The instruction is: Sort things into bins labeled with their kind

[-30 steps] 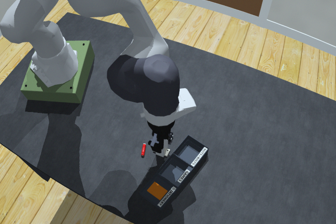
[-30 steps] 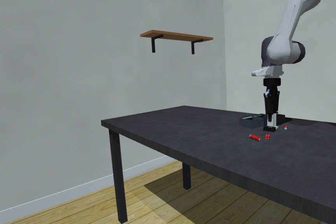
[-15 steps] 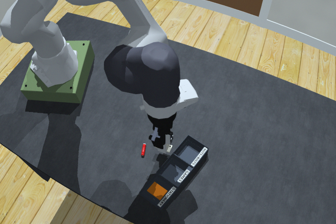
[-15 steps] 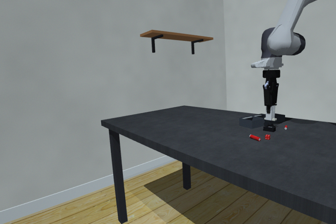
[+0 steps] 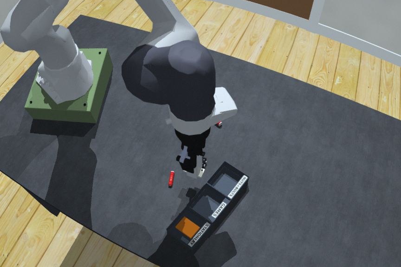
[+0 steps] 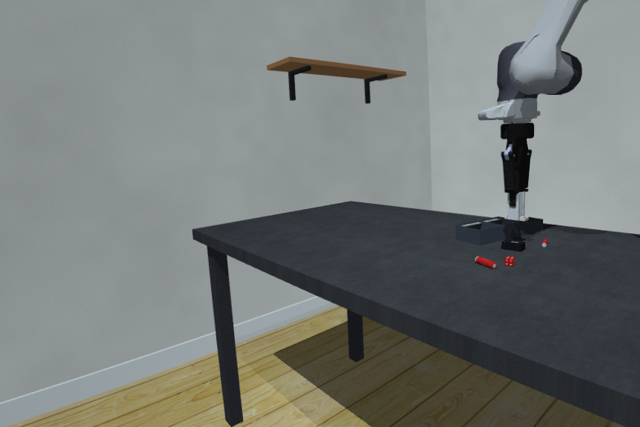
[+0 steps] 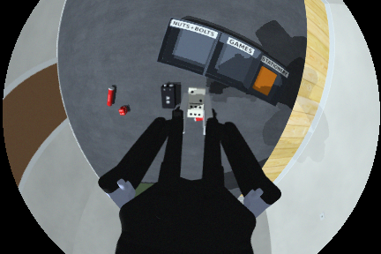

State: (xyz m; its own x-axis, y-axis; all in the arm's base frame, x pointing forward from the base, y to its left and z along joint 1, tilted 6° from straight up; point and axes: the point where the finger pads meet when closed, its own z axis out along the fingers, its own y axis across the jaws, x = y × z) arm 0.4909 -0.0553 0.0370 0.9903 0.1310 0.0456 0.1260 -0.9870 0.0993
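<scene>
My gripper is now 3 cm above the white domino. Round my hand: bin tray 8 cm below, 7 cm ahead, 5 cm to the right; black 9V battery 9 cm below, 6 cm to the left, 1 cm behind; orange block 13 cm to the right, 8 cm below, 6 cm ahead.
</scene>
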